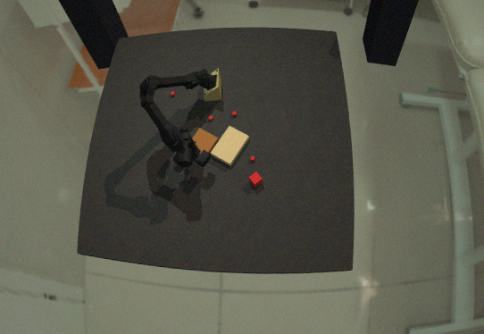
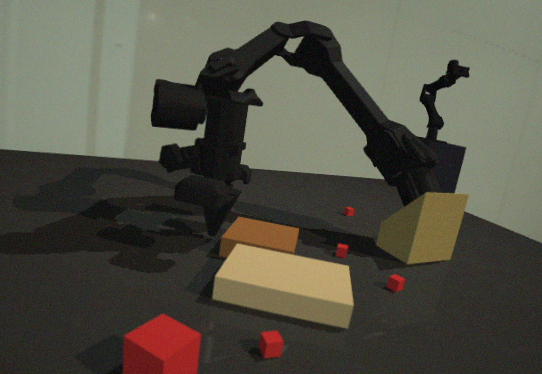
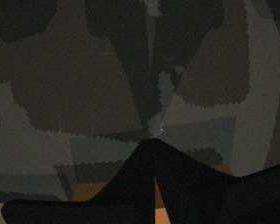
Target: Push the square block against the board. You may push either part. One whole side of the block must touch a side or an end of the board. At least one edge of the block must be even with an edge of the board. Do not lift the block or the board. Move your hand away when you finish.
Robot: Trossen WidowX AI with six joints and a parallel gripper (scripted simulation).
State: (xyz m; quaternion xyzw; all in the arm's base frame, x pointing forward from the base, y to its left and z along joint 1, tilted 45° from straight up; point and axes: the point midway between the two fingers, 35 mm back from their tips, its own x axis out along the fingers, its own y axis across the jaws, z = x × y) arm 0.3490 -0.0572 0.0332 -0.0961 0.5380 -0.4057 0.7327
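My gripper tip is 7 cm past the square brown block, 4 cm to the right of it and 1 cm below it. Also, from my gripper tip: red cube (10 cm ahead, 28 cm to the left, 1 cm above); then cream board (6 cm behind, 16 cm to the left, 1 cm above).
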